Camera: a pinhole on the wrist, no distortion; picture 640 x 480 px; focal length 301.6 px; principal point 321.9 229.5 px. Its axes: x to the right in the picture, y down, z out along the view. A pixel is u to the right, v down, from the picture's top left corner.
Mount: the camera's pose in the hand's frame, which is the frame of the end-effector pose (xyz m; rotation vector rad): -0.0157 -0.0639 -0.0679 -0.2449 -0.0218 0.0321
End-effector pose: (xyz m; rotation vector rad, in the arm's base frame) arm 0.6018 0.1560 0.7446 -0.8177 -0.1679 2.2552
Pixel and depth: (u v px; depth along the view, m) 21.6 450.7 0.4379
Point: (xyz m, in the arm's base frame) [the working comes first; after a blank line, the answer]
In the camera's frame: -0.4360 0.3212 0.4379

0.4937 -0.3776 1.0828
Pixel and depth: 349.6 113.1 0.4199
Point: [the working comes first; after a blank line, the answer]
In the camera's frame: 0.0386 -0.1621 0.4199

0.4339 0.2972 1.0763
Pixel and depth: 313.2 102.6 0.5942
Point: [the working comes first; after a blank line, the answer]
In the camera's frame: -0.0171 -0.2500 0.5942

0.3774 0.3132 1.2706
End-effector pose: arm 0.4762 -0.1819 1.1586 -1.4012 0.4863 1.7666
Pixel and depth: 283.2 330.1 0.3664
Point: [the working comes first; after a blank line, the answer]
In the camera's frame: -0.0470 0.1222 0.3664

0.2099 -0.1081 1.2830
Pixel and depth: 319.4 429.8 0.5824
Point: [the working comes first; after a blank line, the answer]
In the camera's frame: -0.0048 0.3868 0.5824

-0.1249 -0.1780 1.2451
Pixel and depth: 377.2 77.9 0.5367
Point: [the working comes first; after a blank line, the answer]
In the camera's frame: 0.0984 -0.2698 0.5367

0.2993 0.3344 1.2822
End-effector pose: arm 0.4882 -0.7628 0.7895 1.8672 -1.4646 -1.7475
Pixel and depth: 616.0 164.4 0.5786
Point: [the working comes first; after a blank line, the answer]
In the camera's frame: 0.5642 -0.1249 0.5786

-0.0470 -0.9006 0.2715
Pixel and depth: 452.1 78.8 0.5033
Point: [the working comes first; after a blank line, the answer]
In the camera's frame: 0.2173 -0.2515 0.5033

0.1350 -0.5959 0.3984
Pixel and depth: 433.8 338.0 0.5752
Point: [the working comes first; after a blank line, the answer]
In the camera's frame: 0.2134 0.2069 0.5752

-0.0617 -0.8281 0.7487
